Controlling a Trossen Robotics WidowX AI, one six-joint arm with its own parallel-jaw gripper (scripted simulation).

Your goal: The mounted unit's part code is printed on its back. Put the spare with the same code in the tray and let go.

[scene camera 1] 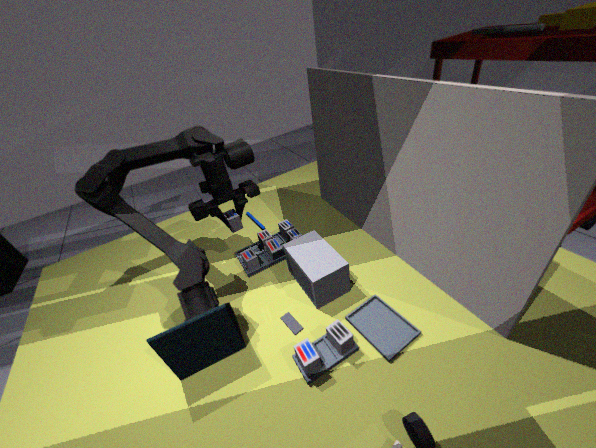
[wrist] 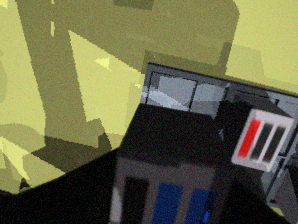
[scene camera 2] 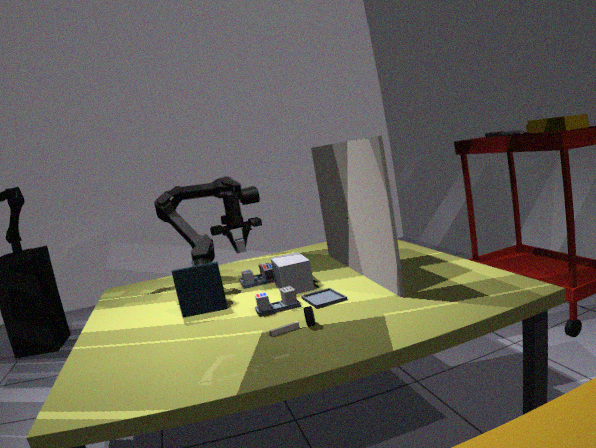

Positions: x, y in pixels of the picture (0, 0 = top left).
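Labels:
My gripper is visible in scene camera 1, in scene camera 2 and in the wrist view (166, 162). For the gripper, (scene camera 1: 214, 211) and (scene camera 2: 226, 232) are the same spot. On a grey board, (scene camera 1: 420, 147) and (scene camera 2: 352, 178) are likewise the same spot.

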